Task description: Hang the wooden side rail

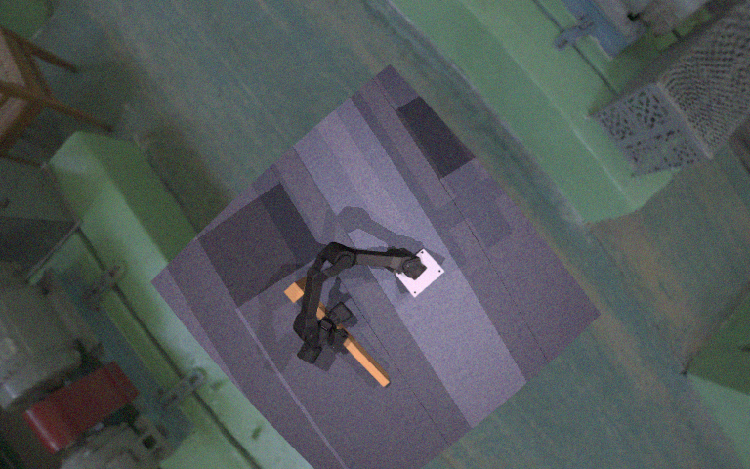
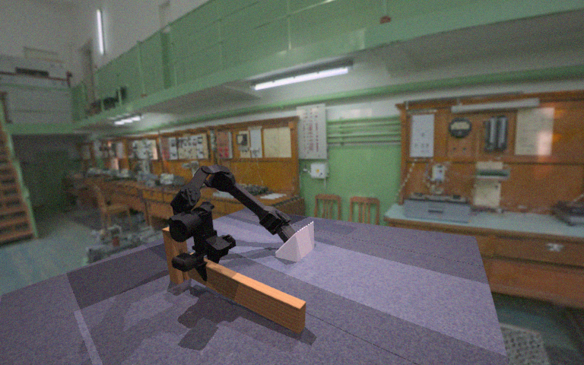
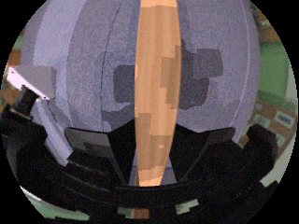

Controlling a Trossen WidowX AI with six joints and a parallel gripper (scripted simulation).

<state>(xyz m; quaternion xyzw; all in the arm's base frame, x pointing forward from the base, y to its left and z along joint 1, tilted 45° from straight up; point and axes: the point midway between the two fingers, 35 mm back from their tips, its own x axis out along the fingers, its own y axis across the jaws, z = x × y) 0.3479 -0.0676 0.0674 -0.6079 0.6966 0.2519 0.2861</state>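
Right now my gripper tip is 1 cm past the wooden headboard post, 15 cm to the left of it and 4 cm below it.
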